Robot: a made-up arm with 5 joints.
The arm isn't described. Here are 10 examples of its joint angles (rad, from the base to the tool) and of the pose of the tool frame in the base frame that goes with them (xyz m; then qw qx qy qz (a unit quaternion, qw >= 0)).
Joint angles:
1: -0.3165 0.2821 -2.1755 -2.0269 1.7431
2: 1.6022 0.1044 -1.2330 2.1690 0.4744
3: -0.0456 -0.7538 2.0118 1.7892 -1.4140
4: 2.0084 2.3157 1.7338 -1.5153 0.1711
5: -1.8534 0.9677 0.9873 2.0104 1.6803
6: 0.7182 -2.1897 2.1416 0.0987 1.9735
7: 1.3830 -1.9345 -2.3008 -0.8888 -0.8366
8: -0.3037 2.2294 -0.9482 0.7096 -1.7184
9: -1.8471 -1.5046 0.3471 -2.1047 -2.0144
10: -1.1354 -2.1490 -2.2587 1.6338 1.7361
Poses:
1: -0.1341 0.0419 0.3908 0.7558 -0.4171 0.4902 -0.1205
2: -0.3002 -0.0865 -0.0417 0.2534 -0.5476 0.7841 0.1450
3: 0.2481 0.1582 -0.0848 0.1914 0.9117 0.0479 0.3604
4: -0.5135 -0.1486 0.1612 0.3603 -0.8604 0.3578 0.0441
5: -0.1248 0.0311 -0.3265 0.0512 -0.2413 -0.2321 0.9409
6: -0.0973 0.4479 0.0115 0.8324 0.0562 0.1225 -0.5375
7: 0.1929 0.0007 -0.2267 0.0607 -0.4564 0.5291 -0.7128
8: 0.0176 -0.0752 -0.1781 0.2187 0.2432 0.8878 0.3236
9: 0.2050 0.0272 -0.3480 0.1282 0.1956 0.9686 -0.0843
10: -0.1084 -0.1632 0.1943 0.1408 0.9419 -0.2677 -0.1462
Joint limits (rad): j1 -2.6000..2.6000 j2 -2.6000..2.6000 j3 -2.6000..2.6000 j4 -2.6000..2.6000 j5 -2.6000..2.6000
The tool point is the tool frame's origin. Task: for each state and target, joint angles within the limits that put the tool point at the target. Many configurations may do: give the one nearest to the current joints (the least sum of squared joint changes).
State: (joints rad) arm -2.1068 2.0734 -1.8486 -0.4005 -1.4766
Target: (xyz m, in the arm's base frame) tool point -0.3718 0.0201 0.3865
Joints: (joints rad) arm -1.2931 1.9437 -2.4529 -0.3442 -1.2351
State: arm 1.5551 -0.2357 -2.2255 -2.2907 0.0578
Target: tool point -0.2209 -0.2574 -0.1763
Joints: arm 1.9718 0.1010 -2.1019 -1.9321 -0.1970
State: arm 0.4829 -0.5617 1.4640 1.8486 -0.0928
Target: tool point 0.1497 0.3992 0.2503
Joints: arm 0.4139 -0.5370 1.3920 1.6341 -0.0841
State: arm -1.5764 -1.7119 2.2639 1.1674 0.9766
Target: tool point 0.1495 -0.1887 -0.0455
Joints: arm -1.6545 -0.9676 2.6000 2.0128 1.3298
